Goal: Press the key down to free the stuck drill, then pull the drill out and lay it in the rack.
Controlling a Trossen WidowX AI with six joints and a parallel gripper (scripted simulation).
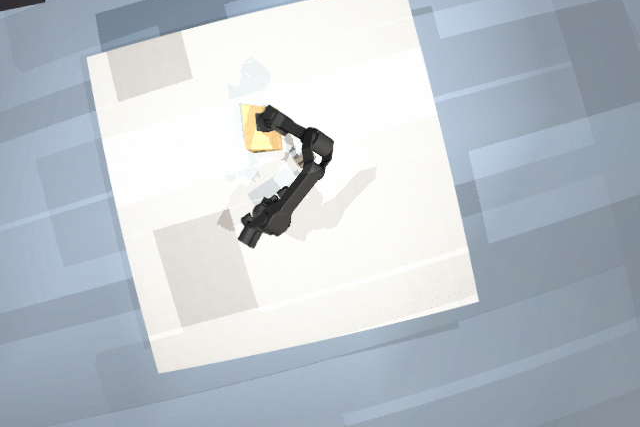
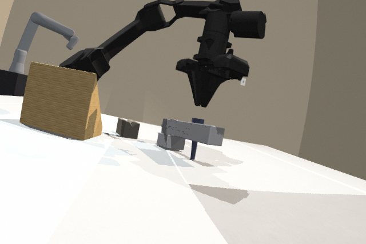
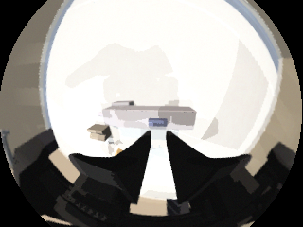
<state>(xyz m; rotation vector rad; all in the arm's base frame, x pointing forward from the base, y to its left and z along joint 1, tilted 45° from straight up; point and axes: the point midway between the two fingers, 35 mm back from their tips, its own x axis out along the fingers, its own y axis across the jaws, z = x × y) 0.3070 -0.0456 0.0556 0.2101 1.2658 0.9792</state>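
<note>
Right now the key is 6 cm below my gripper tip. Also, from my gripper tip: drill 4 cm behind, 7 cm to the left, 6 cm below; then rack block 17 cm behind, 13 cm to the left, 9 cm below; then grey housing 1 cm behind, 3 cm to the left, 6 cm below.
</note>
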